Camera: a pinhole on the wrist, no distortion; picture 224 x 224 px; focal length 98.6 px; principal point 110.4 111.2 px. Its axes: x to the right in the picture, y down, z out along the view. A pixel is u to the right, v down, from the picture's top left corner.
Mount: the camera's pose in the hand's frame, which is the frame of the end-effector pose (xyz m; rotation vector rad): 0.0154 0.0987 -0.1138 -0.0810 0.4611 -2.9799
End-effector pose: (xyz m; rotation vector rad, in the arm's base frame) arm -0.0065 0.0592 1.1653 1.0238 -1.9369 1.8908
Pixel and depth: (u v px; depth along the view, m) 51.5 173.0 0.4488
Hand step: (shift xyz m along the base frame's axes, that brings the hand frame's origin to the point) -0.0198 -0.2901 0.3916
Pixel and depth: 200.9 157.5 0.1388
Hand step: 0.0814 0.0277 -0.0419
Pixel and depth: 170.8 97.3 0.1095
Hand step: -0.0133 0.0100 -0.0832
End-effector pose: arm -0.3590 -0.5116 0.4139 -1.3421 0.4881 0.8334
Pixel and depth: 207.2 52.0 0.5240
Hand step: -0.5164 0.3655 0.3472
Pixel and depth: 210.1 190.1 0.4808
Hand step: 0.0791 0.1364 0.6382
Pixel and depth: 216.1 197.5 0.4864
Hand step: 0.0955 0.1228 0.6882
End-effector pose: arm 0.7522 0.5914 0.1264 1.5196 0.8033 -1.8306
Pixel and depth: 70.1 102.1 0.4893
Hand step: -0.2368 -0.3127 -0.1867
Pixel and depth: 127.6 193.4 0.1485
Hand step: -0.0480 0.0471 -0.0116
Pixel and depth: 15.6 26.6 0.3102
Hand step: 0.0341 -0.4058 -0.2790
